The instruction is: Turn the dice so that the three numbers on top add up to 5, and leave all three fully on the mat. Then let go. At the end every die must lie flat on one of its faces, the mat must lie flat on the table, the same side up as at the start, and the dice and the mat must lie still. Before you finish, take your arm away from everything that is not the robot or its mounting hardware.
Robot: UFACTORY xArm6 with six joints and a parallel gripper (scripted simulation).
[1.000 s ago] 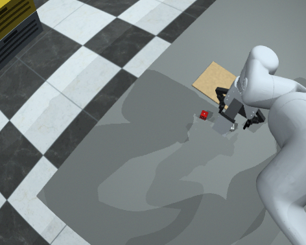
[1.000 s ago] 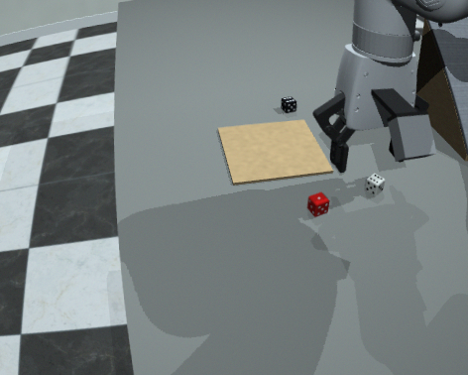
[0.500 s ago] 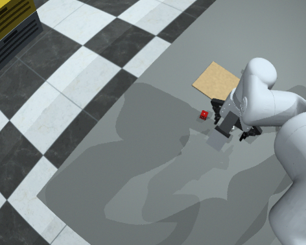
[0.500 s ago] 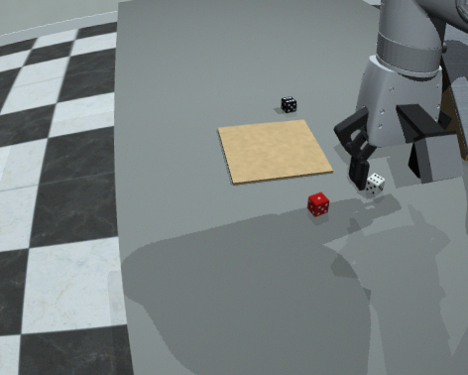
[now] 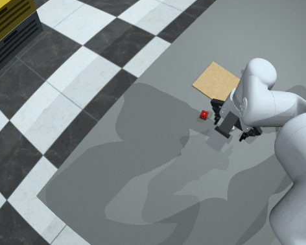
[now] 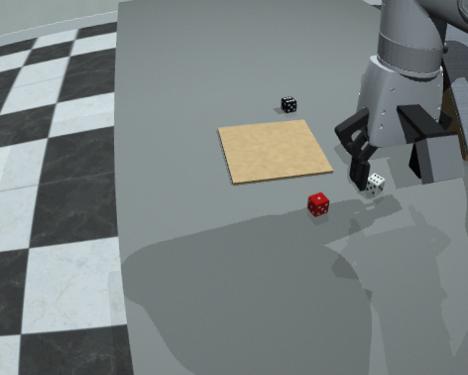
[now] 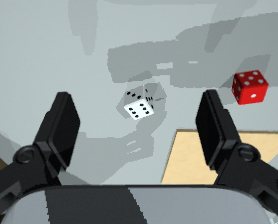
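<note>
The white die lies 4 cm below my hand and 3 cm to the right of it. The rest, counted from my hand: red die: 9 cm ahead, 4 cm below; tan mat: 13 cm to the right, 13 cm ahead, 5 cm below; black die: 25 cm to the right, 8 cm ahead, 4 cm below.
</note>
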